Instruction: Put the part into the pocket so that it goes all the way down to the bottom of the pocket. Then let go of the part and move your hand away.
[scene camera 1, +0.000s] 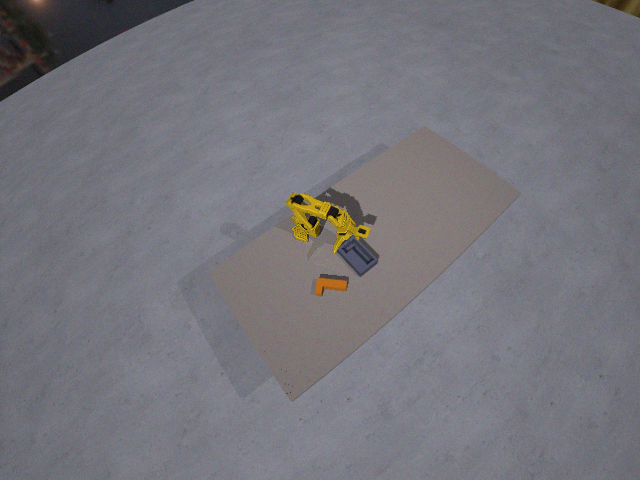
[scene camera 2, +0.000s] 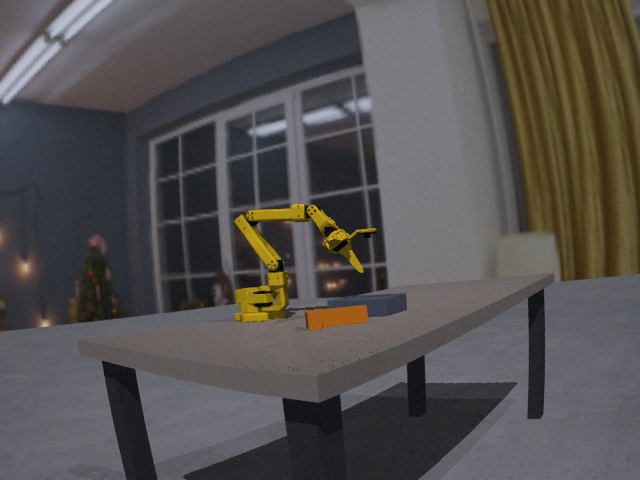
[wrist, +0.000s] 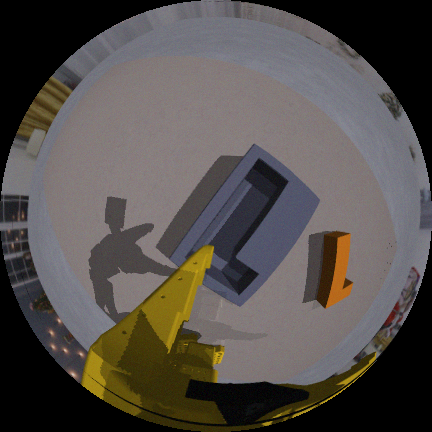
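Observation:
The orange L-shaped part lies on the table, apart from the blue-grey block. The block has an empty L-shaped pocket open at its top. My gripper is fully open with nothing between its jaws. It hangs above the table, over the block's end nearest the arm's base. In the wrist view one notched jaw shows, its tip drawn over the near corner of the block and hiding a bit of the pocket's edge.
The tan table carries the yellow arm's base. In scene camera 1 the part lies below and to the left of the block. The arm's shadow falls on the table beside the block.

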